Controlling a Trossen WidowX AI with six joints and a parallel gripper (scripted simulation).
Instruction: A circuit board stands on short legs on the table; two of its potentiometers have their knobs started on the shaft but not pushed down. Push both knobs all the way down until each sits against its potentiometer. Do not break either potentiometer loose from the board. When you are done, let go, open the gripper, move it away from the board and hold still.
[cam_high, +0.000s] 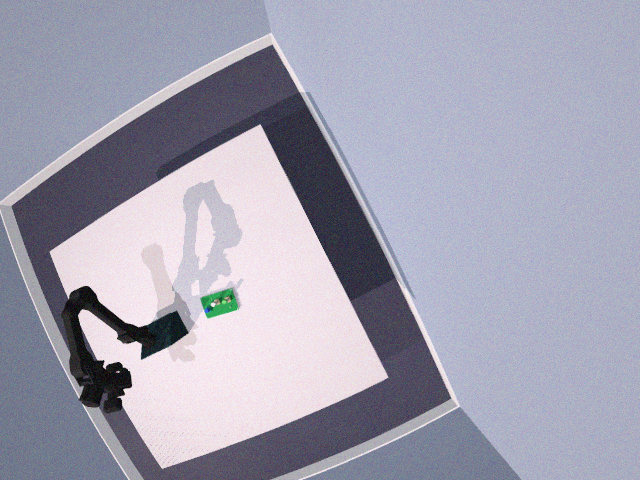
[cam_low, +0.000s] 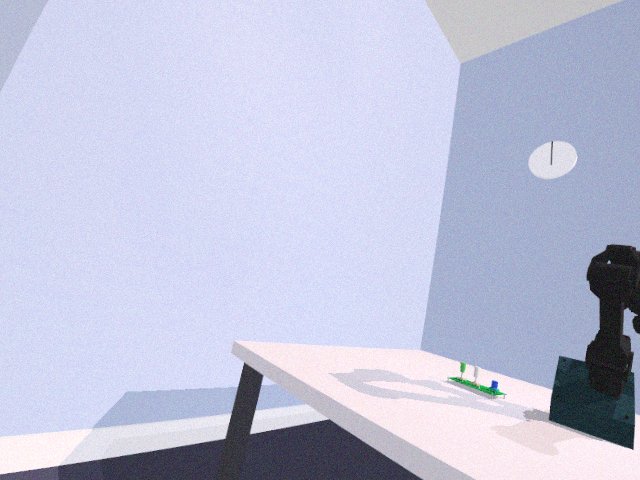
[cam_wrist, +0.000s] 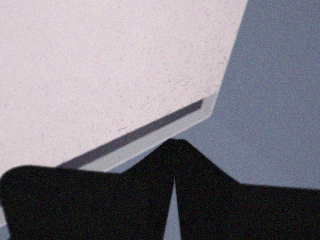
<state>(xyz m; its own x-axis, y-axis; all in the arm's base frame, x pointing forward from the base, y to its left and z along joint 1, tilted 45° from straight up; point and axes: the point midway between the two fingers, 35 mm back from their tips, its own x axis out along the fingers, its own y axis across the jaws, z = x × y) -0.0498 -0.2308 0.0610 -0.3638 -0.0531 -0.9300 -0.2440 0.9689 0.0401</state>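
The white knob is 410 mm ahead of my gripper tip, 210 mm to the left of it and 240 mm below it. Round my gripper tip: green knob 460 mm ahead, 200 mm to the left, 240 mm below.
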